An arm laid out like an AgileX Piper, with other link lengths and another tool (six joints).
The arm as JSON. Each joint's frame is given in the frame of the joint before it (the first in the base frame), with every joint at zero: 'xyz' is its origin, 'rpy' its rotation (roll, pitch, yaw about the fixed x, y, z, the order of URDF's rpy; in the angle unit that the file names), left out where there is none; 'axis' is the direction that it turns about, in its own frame. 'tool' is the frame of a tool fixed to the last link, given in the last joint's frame.
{
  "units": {
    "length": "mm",
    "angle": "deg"
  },
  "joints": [
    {
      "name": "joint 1",
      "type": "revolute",
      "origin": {
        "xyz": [
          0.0,
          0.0,
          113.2
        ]
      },
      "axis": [
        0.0,
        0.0,
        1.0
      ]
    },
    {
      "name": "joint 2",
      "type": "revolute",
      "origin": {
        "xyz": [
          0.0,
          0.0,
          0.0
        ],
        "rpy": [
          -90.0,
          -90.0,
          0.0
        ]
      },
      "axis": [
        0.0,
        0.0,
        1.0
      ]
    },
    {
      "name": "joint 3",
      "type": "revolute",
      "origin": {
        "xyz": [
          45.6,
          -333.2,
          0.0
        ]
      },
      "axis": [
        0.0,
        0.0,
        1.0
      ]
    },
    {
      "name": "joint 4",
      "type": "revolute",
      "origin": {
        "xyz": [
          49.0,
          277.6,
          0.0
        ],
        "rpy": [
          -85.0,
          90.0,
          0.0
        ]
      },
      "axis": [
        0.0,
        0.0,
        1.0
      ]
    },
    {
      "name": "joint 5",
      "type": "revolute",
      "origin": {
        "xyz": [
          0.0,
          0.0,
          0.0
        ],
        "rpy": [
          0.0,
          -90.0,
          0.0
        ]
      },
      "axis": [
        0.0,
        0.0,
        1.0
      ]
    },
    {
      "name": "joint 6",
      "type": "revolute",
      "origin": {
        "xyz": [
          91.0,
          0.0,
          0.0
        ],
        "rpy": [
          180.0,
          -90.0,
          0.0
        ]
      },
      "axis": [
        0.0,
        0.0,
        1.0
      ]
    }
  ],
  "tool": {
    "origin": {
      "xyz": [
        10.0,
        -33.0,
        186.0
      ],
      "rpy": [
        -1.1,
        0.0,
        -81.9
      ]
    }
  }
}
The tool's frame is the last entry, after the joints.
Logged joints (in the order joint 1, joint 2, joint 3, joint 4, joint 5, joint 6), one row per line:
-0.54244 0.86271 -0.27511 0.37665 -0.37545 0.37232
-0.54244 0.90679 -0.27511 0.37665 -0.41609 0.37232
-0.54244 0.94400 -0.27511 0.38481 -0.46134 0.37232
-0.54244 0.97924 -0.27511 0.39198 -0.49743 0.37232
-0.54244 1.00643 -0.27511 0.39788 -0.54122 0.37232
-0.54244 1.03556 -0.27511 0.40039 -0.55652 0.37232
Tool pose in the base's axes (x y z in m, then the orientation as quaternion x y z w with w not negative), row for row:
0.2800 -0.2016 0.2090 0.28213 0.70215 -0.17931 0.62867
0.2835 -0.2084 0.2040 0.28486 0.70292 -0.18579 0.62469
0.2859 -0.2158 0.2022 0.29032 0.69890 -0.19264 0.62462
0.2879 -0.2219 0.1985 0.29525 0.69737 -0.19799 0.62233
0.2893 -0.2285 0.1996 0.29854 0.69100 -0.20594 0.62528
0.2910 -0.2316 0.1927 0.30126 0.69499 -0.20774 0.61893
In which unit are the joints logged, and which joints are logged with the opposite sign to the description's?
The joints are logged in radians. Opposite sign: joint 6.
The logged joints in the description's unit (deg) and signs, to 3 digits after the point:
-31.080 49.430 -15.763 21.580 -21.512 -21.332
-31.080 51.955 -15.763 21.580 -23.840 -21.332
-31.080 54.087 -15.763 22.048 -26.433 -21.332
-31.080 56.106 -15.763 22.459 -28.501 -21.332
-31.080 57.664 -15.763 22.797 -31.010 -21.332
-31.080 59.333 -15.763 22.941 -31.886 -21.332

